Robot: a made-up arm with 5 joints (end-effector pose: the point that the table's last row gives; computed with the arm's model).
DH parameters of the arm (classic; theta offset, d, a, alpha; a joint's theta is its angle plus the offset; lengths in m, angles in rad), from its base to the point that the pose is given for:
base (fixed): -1.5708 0.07 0 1.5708
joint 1: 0 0.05 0.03 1.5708
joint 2: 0 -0.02 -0.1 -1.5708
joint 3: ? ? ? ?
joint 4: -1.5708 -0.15 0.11 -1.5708
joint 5: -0.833 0 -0.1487 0
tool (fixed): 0.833 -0.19 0 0
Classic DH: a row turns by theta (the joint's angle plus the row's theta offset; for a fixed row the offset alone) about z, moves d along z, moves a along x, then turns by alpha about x.
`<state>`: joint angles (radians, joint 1 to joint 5).
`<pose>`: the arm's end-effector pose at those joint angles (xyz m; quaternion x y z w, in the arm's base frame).
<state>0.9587 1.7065 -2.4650 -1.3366 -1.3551</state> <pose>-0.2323 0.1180 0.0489 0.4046 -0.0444 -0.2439 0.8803</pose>
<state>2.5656 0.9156 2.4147 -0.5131 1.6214</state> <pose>0.0857 -0.1907 0.1375 0.4400 -0.1533 0.8828 0.0606</pose>
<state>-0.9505 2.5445 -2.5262 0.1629 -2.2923</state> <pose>-0.4145 0.0080 -0.0483 -0.7081 0.0632 0.1918 0.6766</pose>
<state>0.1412 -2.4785 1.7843 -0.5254 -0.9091</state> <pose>-0.2123 -0.1621 -0.2089 -0.1097 -0.7440 0.3386 0.5655</pose>
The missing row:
joint 3: 1.5708 -0.05 0.37 1.5708
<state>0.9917 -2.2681 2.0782 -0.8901 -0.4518</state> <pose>-0.1148 -0.3629 0.0188 -0.6041 -0.5659 0.4567 0.3259</pose>
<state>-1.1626 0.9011 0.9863 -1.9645 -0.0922</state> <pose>0.3391 0.1506 0.4931 0.1721 0.9674 -0.0574 0.1769</pose>
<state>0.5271 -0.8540 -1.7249 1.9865 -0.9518</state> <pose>0.4476 -0.0973 0.3851 0.5768 -0.1817 -0.6272 0.4909</pose>
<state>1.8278 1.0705 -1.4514 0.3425 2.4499</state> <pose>-0.0553 0.1205 0.3362 -0.6589 -0.0752 0.7227 0.1945</pose>
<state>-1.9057 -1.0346 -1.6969 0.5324 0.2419</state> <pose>0.1282 -0.2203 0.0155 -0.9391 0.1116 -0.2253 0.2340</pose>
